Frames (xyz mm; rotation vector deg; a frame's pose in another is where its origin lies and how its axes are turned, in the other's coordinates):
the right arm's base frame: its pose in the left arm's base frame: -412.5 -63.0 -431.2 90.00 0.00 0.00
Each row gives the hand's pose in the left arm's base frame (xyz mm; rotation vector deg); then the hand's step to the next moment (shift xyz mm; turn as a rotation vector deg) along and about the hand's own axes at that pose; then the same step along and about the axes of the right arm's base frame.
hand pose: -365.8 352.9 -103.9 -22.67 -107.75 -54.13
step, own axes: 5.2 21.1 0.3 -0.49 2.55 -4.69
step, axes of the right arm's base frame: 10.4 13.7 -13.3 4.70 1.83 1.82
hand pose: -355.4 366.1 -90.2 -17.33 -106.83 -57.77
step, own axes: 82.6 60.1 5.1 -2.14 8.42 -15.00
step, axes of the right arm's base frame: -10.1 98.8 -24.5 15.48 5.51 5.53
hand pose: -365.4 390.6 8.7 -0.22 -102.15 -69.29
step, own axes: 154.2 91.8 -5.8 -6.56 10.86 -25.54
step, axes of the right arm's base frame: -37.7 173.1 29.1 26.33 4.86 9.83
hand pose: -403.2 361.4 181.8 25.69 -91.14 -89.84
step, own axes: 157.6 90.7 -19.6 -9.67 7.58 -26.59
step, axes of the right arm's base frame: -50.7 131.3 116.8 27.97 0.67 8.68
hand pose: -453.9 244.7 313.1 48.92 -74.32 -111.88
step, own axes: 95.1 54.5 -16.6 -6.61 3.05 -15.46
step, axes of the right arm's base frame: -34.4 30.1 101.0 16.63 -0.72 3.84
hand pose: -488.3 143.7 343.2 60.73 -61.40 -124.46
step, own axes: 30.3 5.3 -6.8 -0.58 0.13 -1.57
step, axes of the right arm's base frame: -11.5 -11.2 27.1 1.62 -0.26 0.35
